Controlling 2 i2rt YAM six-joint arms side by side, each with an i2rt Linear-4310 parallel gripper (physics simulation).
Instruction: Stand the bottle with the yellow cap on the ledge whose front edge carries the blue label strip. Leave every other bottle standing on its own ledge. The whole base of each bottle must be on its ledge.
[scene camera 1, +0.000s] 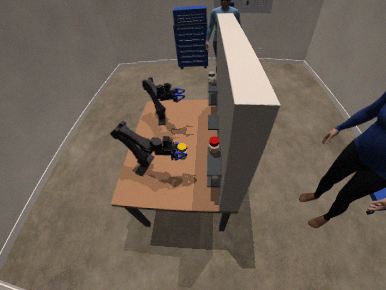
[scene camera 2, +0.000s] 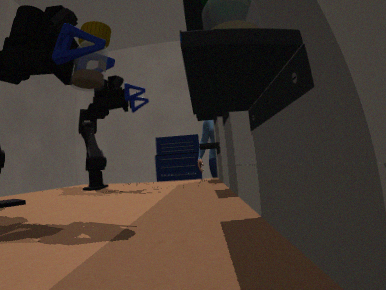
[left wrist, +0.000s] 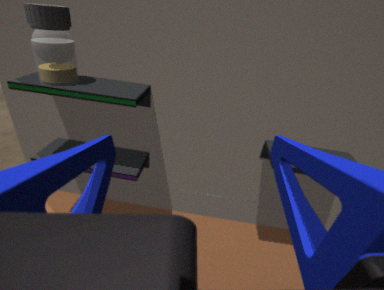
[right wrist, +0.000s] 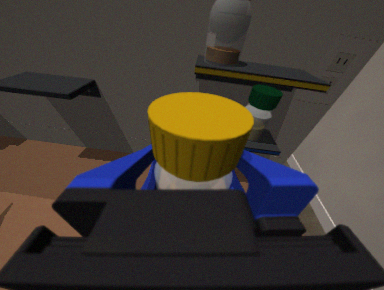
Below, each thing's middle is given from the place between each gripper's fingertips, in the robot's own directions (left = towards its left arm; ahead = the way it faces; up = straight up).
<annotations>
My left hand is 210 mm short of the purple-strip ledge (left wrist: 131, 162), 210 mm to the right of it and 200 mm above it. Also, from my left hand: green-capped bottle (right wrist: 263, 99): 280 mm ahead, 620 mm to the right, 140 mm below; then blue-strip ledge (scene camera 2: 227, 70): 270 mm ahead, 590 mm to the right, 200 mm below; then yellow-capped bottle (scene camera 2: 88, 73): 60 mm ahead, 510 mm to the right, 90 mm below.
Now: right hand 30 mm past the yellow-capped bottle and 10 mm to the left of it. From my right hand the other things lie so: green-capped bottle 180 mm ahead, 110 mm to the right, 50 mm below; then blue-strip ledge 170 mm ahead, 80 mm to the right, 110 mm below; then purple-strip ledge 110 mm ahead, 720 mm to the left, 110 mm below.
</annotations>
